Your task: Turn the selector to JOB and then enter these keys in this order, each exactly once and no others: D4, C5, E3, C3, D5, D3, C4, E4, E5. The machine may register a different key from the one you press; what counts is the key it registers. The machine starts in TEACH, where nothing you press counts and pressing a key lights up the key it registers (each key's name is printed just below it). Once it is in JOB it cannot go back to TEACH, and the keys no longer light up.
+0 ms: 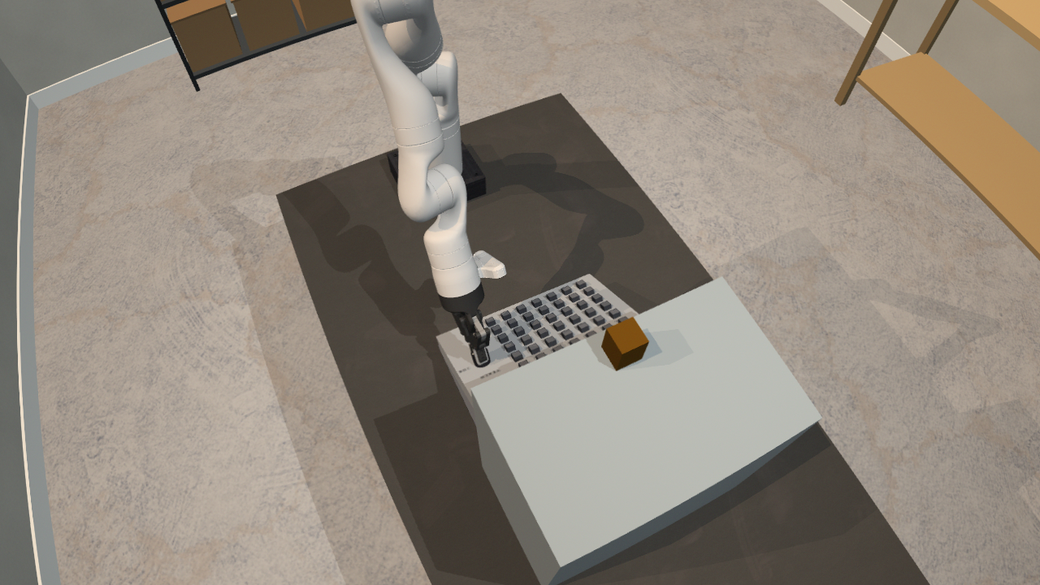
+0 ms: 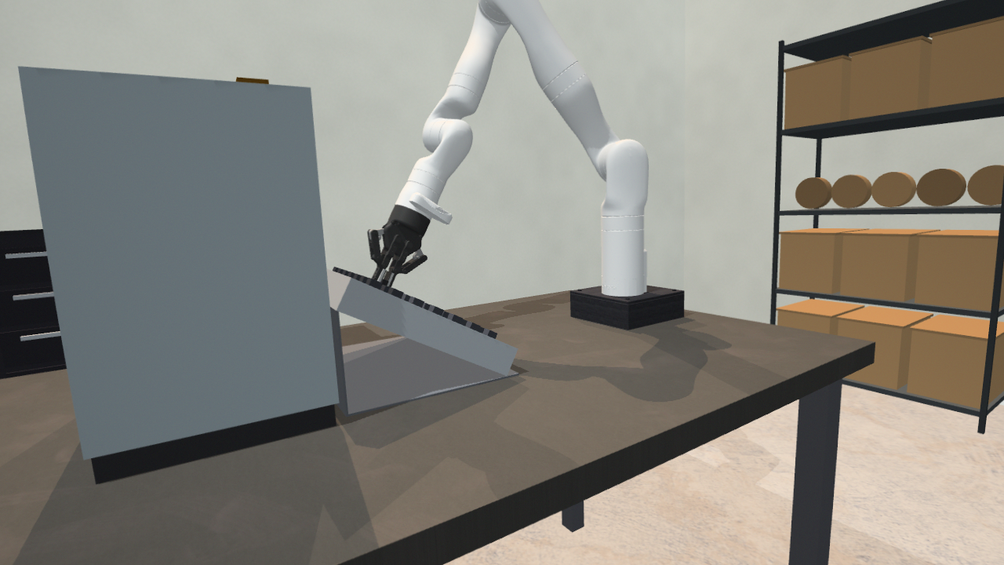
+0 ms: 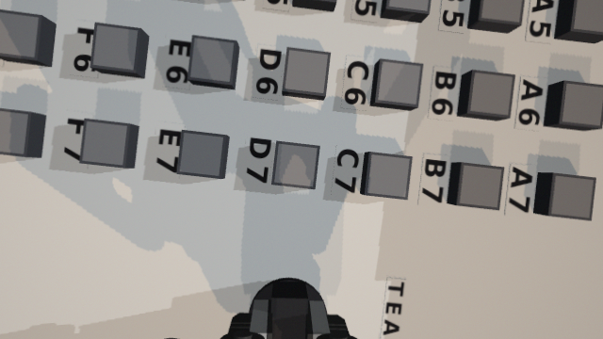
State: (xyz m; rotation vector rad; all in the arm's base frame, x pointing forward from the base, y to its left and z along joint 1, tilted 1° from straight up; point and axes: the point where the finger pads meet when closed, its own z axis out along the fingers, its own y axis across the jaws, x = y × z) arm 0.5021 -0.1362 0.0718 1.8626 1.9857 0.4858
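The selector knob lies 1 cm ahead of my hand and 1 cm below it. The rest, counted from my hand: key D1 (1 cm ahead, 26 cm to the left, 2 cm below); key E2 (2 cm behind, 23 cm to the left, 4 cm below); sloped keypad panel (3 cm ahead, 11 cm to the left, 6 cm below).
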